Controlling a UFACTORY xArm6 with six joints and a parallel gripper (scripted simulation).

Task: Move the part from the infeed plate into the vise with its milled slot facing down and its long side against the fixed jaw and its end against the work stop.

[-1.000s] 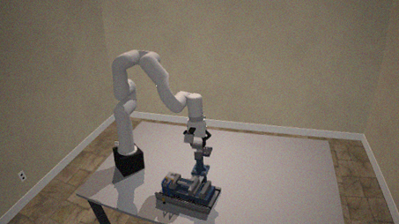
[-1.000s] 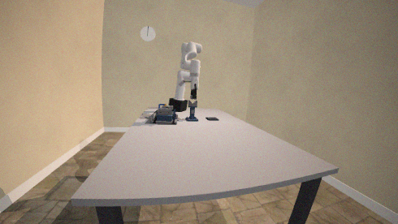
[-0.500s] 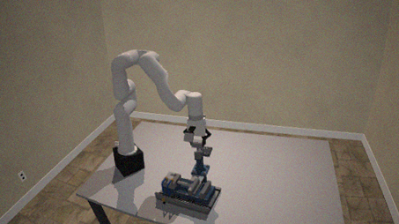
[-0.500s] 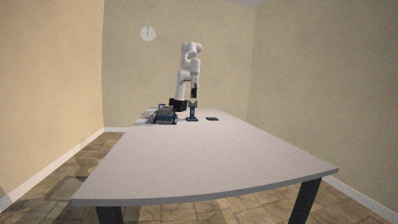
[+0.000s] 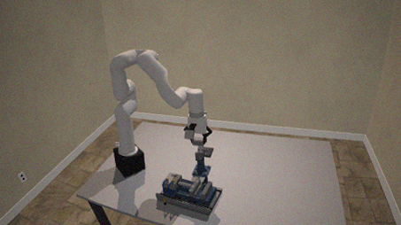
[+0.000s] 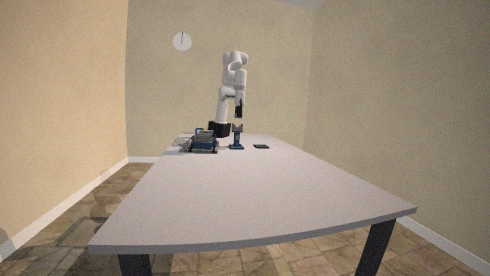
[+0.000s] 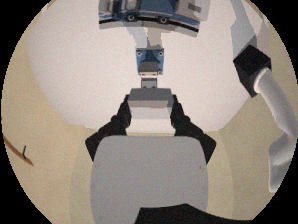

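Now: the vise 10 mm behind my hand, 210 mm to the right of it and 180 mm below it. Also, from my hand: part (20 mm below); dark infeed plate (10 mm behind, 180 mm to the left, 220 mm below).
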